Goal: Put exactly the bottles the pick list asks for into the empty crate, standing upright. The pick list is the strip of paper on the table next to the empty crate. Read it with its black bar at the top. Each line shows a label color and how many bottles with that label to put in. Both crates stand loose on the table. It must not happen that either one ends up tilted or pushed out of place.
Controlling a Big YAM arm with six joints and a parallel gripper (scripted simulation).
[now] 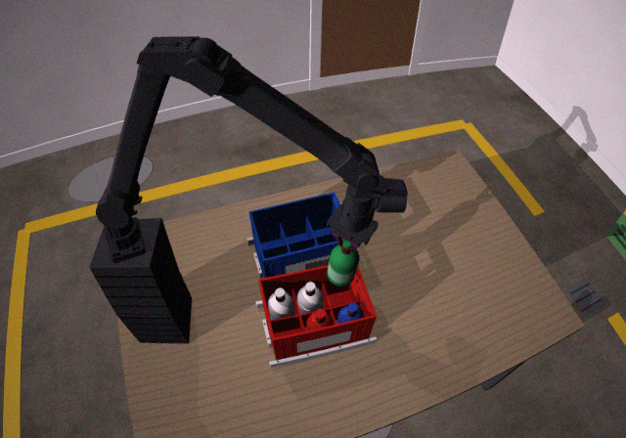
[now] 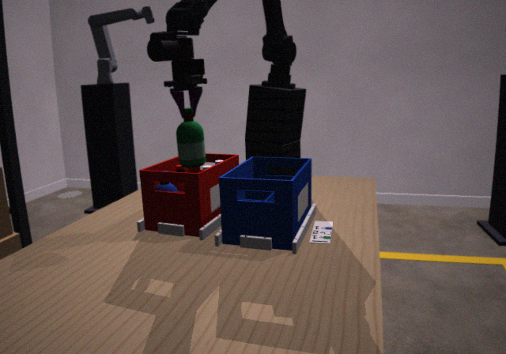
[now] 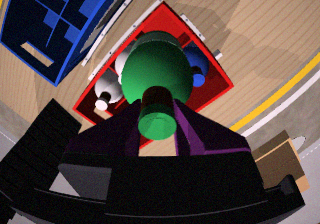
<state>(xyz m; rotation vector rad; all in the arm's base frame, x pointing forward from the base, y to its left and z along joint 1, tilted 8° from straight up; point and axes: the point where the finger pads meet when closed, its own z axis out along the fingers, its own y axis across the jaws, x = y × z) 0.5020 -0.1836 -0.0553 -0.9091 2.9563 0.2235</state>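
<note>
My gripper is now 6 cm above the green bottle. Also, from my hand: blue bottle 1 cm behind, 9 cm to the right, 24 cm below; then red crate 9 cm behind, 3 cm to the right, 24 cm below; then red bottle 10 cm behind, 7 cm to the right, 24 cm below.
</note>
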